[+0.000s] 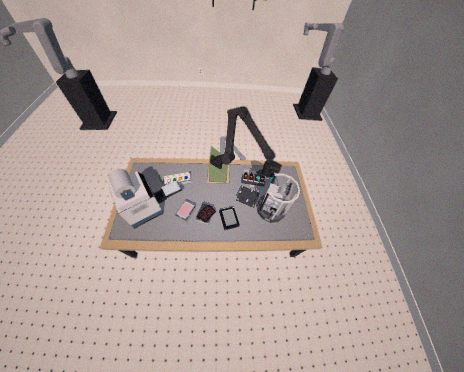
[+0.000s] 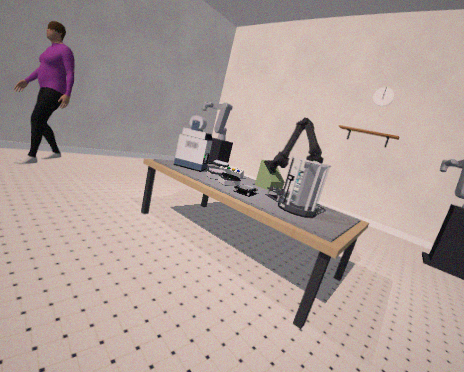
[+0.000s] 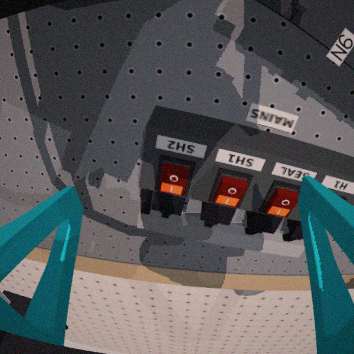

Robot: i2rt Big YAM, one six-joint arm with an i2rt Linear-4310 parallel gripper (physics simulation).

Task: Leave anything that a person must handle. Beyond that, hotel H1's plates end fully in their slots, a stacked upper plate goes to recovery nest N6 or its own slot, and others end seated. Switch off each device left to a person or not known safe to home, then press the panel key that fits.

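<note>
My gripper is open and empty, its teal fingers apart above the black MAINS switch box. The red rockers SH2, SH1 and SEAL look alike, each with an orange strip at its I end. The right finger covers the area of the H1 rocker; its label shows. An N6 label is at the upper right. A clear round plate hotel stands at the table's right. A key panel with coloured keys lies at the back left.
A white machine stands at the left. A pink-topped plate, a dark red one and a black frame lie along the front. A green panel stands at the back. A person is beyond the table.
</note>
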